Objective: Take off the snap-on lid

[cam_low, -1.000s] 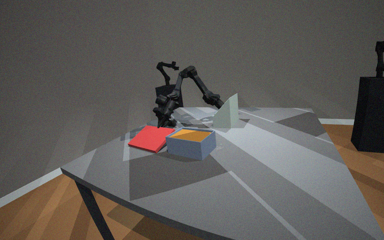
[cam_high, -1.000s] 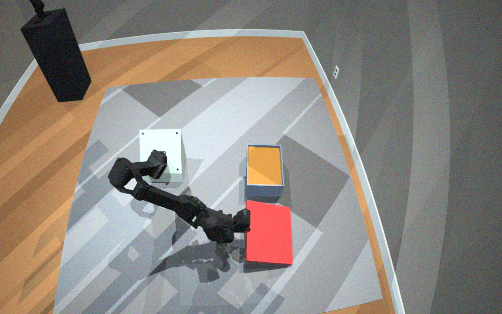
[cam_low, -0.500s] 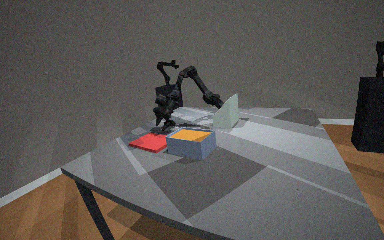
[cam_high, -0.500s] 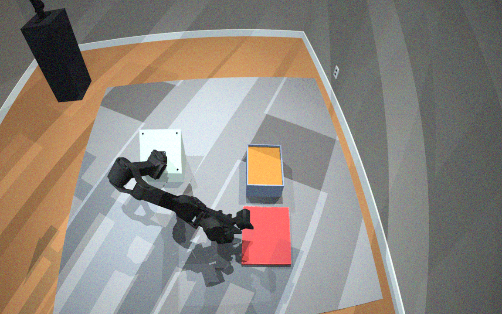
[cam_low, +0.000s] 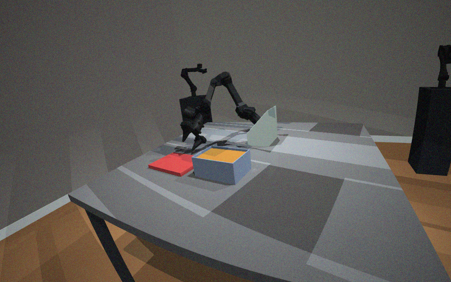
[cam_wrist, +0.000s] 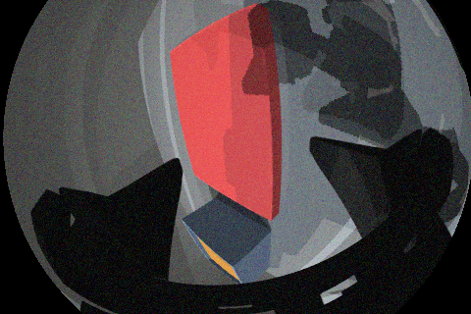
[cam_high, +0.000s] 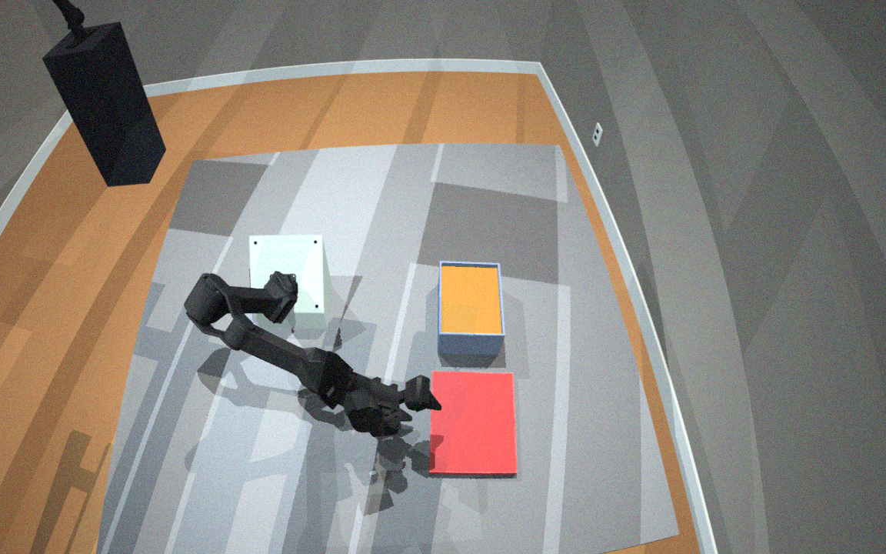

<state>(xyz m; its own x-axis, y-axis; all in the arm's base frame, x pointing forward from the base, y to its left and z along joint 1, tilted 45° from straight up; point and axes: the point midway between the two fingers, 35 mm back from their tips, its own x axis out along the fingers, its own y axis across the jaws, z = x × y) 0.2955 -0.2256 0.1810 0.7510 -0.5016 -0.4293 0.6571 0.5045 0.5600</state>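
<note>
Right now the red lid is 10 cm ahead of my gripper tip and 5 cm below it. Round my gripper tip: storage box (27 cm to the left, 11 cm ahead, 2 cm below).
</note>
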